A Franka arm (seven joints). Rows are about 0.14 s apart.
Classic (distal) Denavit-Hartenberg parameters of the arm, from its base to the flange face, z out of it. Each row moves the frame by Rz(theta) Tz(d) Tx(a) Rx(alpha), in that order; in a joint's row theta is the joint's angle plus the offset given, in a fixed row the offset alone. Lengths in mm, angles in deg.
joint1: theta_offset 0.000  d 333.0  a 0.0  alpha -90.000
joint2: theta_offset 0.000  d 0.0  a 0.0  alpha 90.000
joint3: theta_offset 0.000  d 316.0  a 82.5  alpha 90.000
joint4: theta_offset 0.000  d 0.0  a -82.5  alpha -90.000
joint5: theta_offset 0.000  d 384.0  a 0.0  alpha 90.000
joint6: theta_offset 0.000  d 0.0  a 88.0  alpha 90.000
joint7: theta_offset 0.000  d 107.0  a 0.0  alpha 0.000
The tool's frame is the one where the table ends.
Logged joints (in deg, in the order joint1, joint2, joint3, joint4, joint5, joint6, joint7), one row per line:
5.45, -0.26, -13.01, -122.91, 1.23, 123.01, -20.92
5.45, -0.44, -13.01, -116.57, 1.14, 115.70, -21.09
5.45, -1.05, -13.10, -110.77, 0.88, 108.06, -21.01
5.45, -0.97, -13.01, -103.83, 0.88, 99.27, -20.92
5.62, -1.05, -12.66, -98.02, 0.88, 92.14, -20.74
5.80, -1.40, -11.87, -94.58, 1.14, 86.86, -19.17
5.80, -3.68, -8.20, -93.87, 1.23, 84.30, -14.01
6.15, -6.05, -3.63, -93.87, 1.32, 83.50, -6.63
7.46, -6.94, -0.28, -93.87, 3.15, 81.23, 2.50
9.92, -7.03, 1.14, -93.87, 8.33, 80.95, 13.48
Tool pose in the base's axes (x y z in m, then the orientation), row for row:
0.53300, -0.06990, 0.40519, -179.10, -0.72, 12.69
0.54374, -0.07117, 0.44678, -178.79, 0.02, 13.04
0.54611, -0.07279, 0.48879, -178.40, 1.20, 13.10
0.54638, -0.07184, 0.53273, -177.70, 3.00, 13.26
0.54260, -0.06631, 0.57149, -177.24, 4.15, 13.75
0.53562, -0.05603, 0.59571, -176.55, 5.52, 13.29
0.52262, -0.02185, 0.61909, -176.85, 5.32, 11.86
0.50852, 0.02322, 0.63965, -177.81, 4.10, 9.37
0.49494, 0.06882, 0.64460, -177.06, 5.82, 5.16
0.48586, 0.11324, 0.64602, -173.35, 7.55, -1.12
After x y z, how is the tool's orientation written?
As angles about the fixed x, y, z axes (roll, pitch, yaw), in degrees.
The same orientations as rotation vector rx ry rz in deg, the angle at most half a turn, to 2 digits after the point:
-177.93, -19.79, -0.96
-177.64, -20.30, 0.25
-177.37, -20.34, 2.14
-176.81, -20.46, 5.04
-176.37, -21.11, 6.90
-175.82, -20.22, 9.09
-176.28, -18.08, 8.69
-177.45, -14.42, 6.63
-176.92, -7.74, 9.20
-172.91, 2.35, 11.31

